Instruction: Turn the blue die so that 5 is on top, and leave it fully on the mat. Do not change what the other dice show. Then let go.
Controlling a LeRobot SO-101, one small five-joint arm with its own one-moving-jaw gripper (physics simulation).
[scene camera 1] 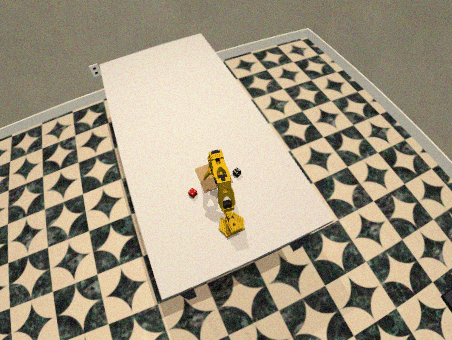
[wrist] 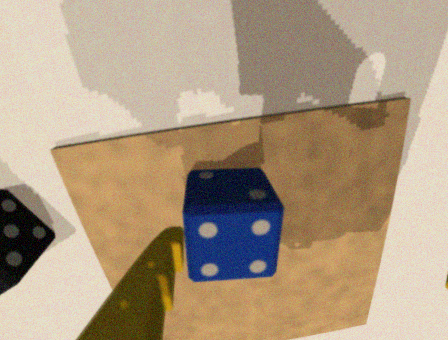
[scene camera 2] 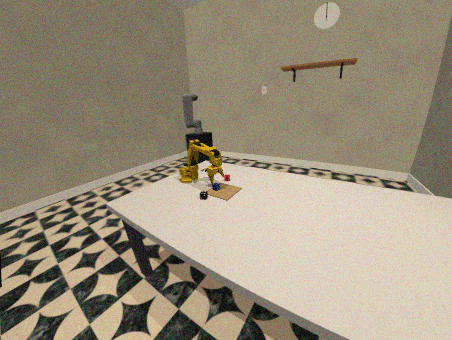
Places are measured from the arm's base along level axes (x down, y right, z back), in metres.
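Pixels of known places: hand at its tool point: (wrist: pixel 182 242) (scene camera 2: pixel 212 183); arm's base at its link origin: (scene camera 1: pixel 229 221) (scene camera 2: pixel 191 180).
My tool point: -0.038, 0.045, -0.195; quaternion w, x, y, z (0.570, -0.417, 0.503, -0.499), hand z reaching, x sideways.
Ahead of a thing's pixels: the offset from my tool point to its top centre, as dx, dy, dz. Level surfaces: height alone.
The blue die @(+0.004, -0.014, -0.009) (scene camera 2: pixel 216 186) (wrist: pixel 232 240) sits on the tan mat @(+0.034, -0.021, -0.047) (scene camera 1: pixel 201 172) (scene camera 2: pixel 229 196) (wrist: pixel 325 285). In the wrist view its bright upper face shows four pips, and the darker side face toward the picture's top shows two. Its other faces are hidden, and the arm hides it in scene camera 1. My gripper (scene camera 2: pixel 217 180) is open. One jaw stands close to the die's left side in the wrist view; a sliver of the other shows at the far right edge, well apart from the die.
The black die @(+0.008, +0.083, -0.007) (scene camera 1: pixel 237 172) (scene camera 2: pixel 203 195) (wrist: pixel 17 240) lies on the white table @(dx +0.038) (scene camera 1: pixel 170 100) (scene camera 2: pixel 300 240) beside the mat, left of it in the wrist view. The red die @(+0.008, -0.143, +0.006) (scene camera 1: pixel 192 192) (scene camera 2: pixel 227 177) lies on the table at the mat's other side.
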